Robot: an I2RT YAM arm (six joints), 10 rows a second.
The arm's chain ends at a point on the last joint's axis. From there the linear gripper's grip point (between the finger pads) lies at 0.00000 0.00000 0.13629 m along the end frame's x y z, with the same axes.
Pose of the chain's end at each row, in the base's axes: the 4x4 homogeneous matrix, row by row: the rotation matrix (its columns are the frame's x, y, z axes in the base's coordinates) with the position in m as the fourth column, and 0 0 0 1 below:
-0.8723, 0.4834, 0.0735, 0.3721; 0.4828, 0.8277, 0.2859, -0.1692; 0.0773, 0.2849, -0.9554, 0.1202; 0, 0, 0, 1
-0.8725, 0.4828, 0.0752, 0.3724; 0.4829, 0.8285, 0.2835, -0.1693; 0.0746, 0.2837, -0.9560, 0.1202; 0, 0, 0, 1
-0.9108, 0.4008, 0.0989, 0.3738; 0.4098, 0.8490, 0.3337, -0.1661; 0.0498, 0.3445, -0.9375, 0.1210; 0, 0, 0, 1
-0.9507, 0.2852, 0.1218, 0.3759; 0.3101, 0.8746, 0.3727, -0.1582; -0.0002, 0.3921, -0.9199, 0.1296; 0, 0, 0, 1
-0.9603, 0.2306, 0.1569, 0.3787; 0.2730, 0.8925, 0.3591, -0.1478; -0.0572, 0.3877, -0.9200, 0.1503; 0, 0, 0, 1
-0.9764, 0.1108, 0.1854, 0.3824; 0.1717, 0.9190, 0.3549, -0.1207; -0.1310, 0.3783, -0.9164, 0.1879; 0, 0, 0, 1
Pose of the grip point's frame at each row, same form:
-0.8723, 0.4834, 0.0735, 0.3821; 0.4828, 0.8277, 0.2859, -0.1302; 0.0773, 0.2849, -0.9554, -0.0100; 0, 0, 0, 1
-0.8725, 0.4828, 0.0752, 0.3826; 0.4829, 0.8285, 0.2835, -0.1307; 0.0746, 0.2837, -0.9560, -0.0101; 0, 0, 0, 1
-0.9108, 0.4008, 0.0989, 0.3873; 0.4098, 0.8490, 0.3337, -0.1206; 0.0498, 0.3445, -0.9375, -0.0068; 0, 0, 0, 1
-0.9507, 0.2852, 0.1218, 0.3925; 0.3101, 0.8746, 0.3727, -0.1074; -0.0002, 0.3921, -0.9199, 0.0042; 0, 0, 0, 1
-0.9603, 0.2306, 0.1569, 0.4001; 0.2730, 0.8925, 0.3591, -0.0989; -0.0572, 0.3877, -0.9200, 0.0249; 0, 0, 0, 1
-0.9764, 0.1108, 0.1854, 0.4077; 0.1717, 0.9190, 0.3549, -0.0723; -0.1310, 0.3783, -0.9164, 0.0630; 0, 0, 0, 1

